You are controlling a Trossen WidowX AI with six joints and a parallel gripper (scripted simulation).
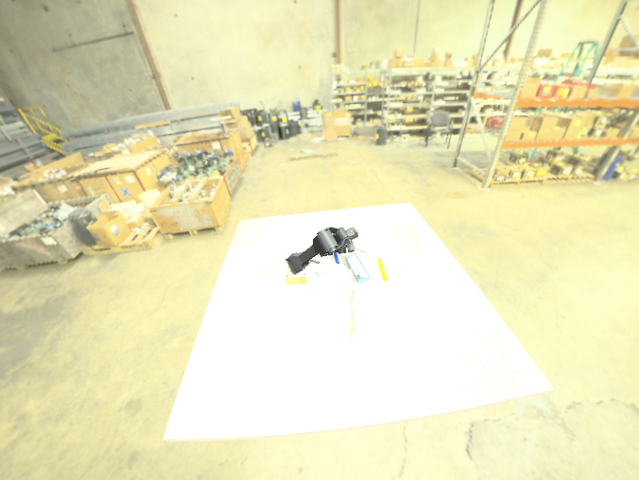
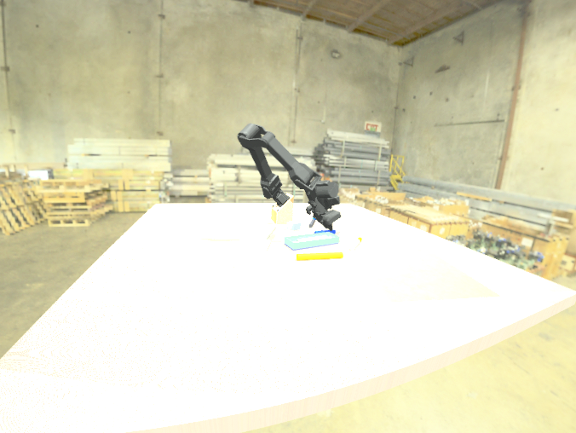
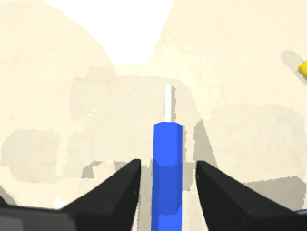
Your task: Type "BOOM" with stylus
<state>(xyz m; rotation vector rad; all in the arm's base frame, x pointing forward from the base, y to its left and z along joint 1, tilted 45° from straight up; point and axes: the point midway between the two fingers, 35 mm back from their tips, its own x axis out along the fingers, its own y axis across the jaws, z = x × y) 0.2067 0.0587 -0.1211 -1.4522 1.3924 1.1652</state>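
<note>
The blue stylus is 1 cm to the left of my gripper tip and 1 cm below it. From my gripper tip the other things lie so: thin white tip: 5 cm to the left, 1 cm below; then yellow-and-white pen: 13 cm ahead, 5 cm to the left, 1 cm below; then yellow marker: 23 cm ahead, 14 cm to the right, 1 cm below.
</note>
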